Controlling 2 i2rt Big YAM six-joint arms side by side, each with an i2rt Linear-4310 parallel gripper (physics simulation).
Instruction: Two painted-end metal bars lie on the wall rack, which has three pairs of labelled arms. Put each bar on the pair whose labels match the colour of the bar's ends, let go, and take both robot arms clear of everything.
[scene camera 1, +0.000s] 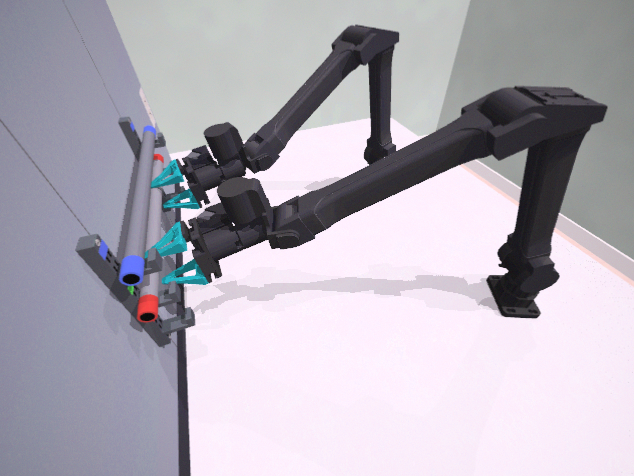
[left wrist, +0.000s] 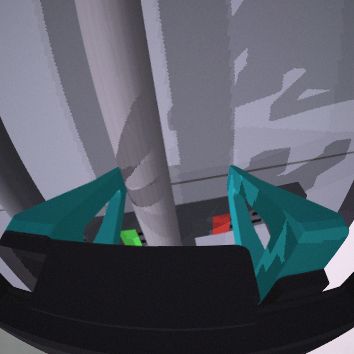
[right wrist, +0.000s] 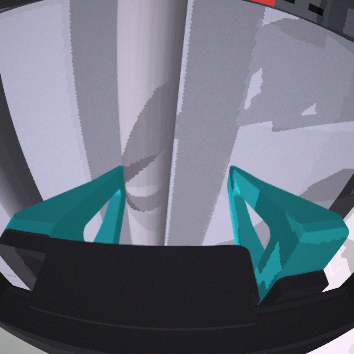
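Seen in the pictures: left gripper, fingertip midpoint: (left wrist: 176, 174); right gripper, fingertip midpoint: (scene camera 1: 156, 196) (right wrist: 176, 174); left arm's base at its link origin: (scene camera 1: 510, 297).
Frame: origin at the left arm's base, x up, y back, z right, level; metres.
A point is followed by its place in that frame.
The blue-ended bar (scene camera 1: 137, 204) {z -0.116, x 0.366, y -0.771 m} lies on the top, blue-labelled pair of the wall rack (scene camera 1: 88, 247) {z -0.245, x 0.400, y -0.747 m}. The red-ended bar (scene camera 1: 153, 220) {z -0.068, x 0.290, y -0.800 m} (left wrist: 117, 90) {z -0.105, x 0.279, y -0.775 m} (right wrist: 147, 75) {z 0.111, x 0.279, y -0.872 m} lies below it, apparently on the middle, green-labelled pair. My left gripper (scene camera 1: 155, 267) {z -0.165, x 0.262, y -0.765 m} (left wrist: 176, 174) {z -0.165, x 0.262, y -0.765 m} is open at the red-ended bar near its lower end in the scene view. My right gripper (scene camera 1: 158, 195) {z 0.047, x 0.261, y -0.862 m} (right wrist: 176, 174) {z 0.047, x 0.261, y -0.862 m} is open at the same bar farther up. In both wrist views the bar runs between the fingers, beside the left-hand fingertip. The far rack arms are partly hidden.
A blue label (scene camera 1: 102, 250) {z -0.235, x 0.384, y -0.745 m} and a green label (scene camera 1: 131, 290) {z -0.239, x 0.305, y -0.743 m} (left wrist: 131, 237) {z -0.230, x 0.305, y -0.747 m} show on the rack. A red label (left wrist: 221, 224) (right wrist: 265, 2) lies right of the red-ended bar. The lowest rack arm (scene camera 1: 179, 320) {z -0.219, x 0.191, y -0.721 m} juts out. The two grippers are close together.
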